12 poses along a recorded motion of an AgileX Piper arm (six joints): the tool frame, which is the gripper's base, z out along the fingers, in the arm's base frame.
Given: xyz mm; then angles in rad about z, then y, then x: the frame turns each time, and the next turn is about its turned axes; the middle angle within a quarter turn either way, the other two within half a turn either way.
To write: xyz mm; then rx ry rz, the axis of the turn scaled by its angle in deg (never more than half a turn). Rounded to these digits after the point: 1 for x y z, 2 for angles.
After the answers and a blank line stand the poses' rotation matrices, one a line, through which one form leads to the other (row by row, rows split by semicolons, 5 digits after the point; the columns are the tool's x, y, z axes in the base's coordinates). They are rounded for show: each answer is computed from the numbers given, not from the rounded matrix.
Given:
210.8 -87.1 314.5 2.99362 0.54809 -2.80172
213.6 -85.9 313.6 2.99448 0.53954 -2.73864
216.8 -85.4 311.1 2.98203 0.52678 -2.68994
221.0 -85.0 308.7 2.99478 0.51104 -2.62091
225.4 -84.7 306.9 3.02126 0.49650 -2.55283
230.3 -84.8 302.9 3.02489 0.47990 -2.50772
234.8 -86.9 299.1 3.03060 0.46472 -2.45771
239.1 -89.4 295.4 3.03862 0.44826 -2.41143
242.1 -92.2 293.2 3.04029 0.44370 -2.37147
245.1 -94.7 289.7 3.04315 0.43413 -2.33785
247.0 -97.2 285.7 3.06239 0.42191 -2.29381
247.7 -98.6 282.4 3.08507 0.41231 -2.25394
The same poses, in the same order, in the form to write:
210.8 -87.1 314.5 18.02 146.78 -28.35
213.6 -85.9 313.6 19.16 146.59 -33.07
216.8 -85.4 311.1 20.92 146.69 -37.05
221.0 -85.0 308.7 21.09 146.59 -42.08
225.4 -84.7 306.9 20.14 146.22 -46.78
230.3 -84.8 302.9 20.38 146.27 -50.30
234.8 -86.9 299.1 20.51 146.04 -54.15
239.1 -89.4 295.4 20.31 145.85 -57.72
242.1 -92.2 293.2 20.72 145.10 -60.75
245.1 -94.7 289.7 20.79 144.73 -63.37
247.0 -97.2 285.7 19.70 144.05 -66.48
247.7 -98.6 282.4 18.34 143.22 -69.14

-0.84419 0.31080 0.43673; 0.12584 0.90688 -0.40215; -0.52106 -0.28454 -0.80470
-0.84868 0.33412 0.41001; 0.12576 0.88044 -0.45717; -0.51374 -0.33643 -0.78923
-0.85345 0.35959 0.37725; 0.13735 0.85343 -0.50278; -0.50275 -0.37728 -0.77775
-0.86285 0.36759 0.34693; 0.12760 0.82256 -0.55419; -0.48908 -0.43391 -0.75665
-0.87290 0.36245 0.32662; 0.10555 0.79386 -0.59887; -0.47635 -0.48828 -0.73121
-0.88101 0.36540 0.30051; 0.10329 0.76842 -0.63156; -0.46169 -0.52537 -0.71472
-0.88845 0.36727 0.27527; 0.09902 0.73899 -0.66640; -0.44817 -0.56480 -0.69292
-0.89643 0.36413 0.25264; 0.09264 0.71141 -0.69665; -0.43340 -0.60109 -0.67146
-0.89854 0.36994 0.23616; 0.09134 0.68392 -0.72382; -0.42928 -0.62881 -0.64832
-0.90284 0.36957 0.21974; 0.08917 0.66089 -0.74516; -0.42062 -0.65317 -0.62964
-0.90945 0.35844 0.21077; 0.07218 0.63528 -0.76890; -0.40950 -0.68406 -0.60363
-0.91473 0.34596 0.20873; 0.05176 0.61267 -0.78864; -0.40073 -0.71060 -0.57834

